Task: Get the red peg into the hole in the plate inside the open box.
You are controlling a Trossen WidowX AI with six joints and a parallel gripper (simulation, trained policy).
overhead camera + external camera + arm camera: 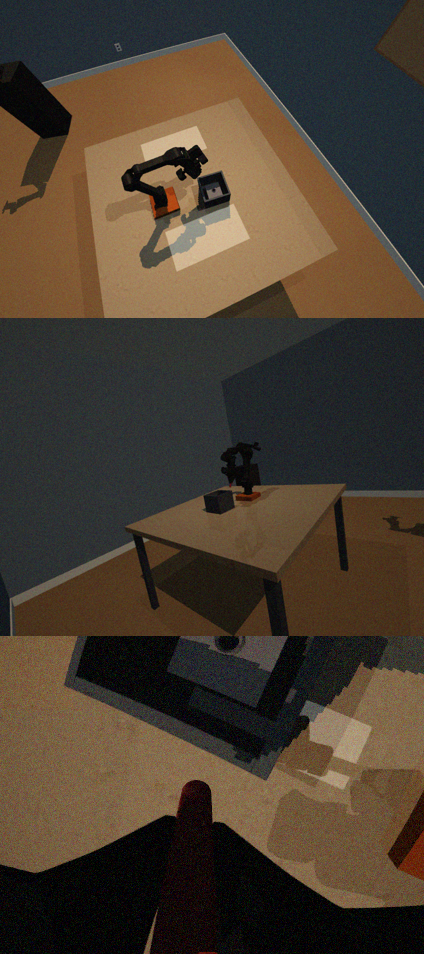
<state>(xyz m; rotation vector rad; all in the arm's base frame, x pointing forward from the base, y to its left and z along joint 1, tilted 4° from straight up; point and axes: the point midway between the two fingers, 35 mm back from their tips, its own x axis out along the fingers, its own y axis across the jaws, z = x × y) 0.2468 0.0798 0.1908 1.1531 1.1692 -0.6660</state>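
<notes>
The plate is 150 mm below my gripper tip, 90 mm to the right of it and 80 mm ahead of it. The rest, counted from my gripper tip: red peg (10 mm above).
</notes>
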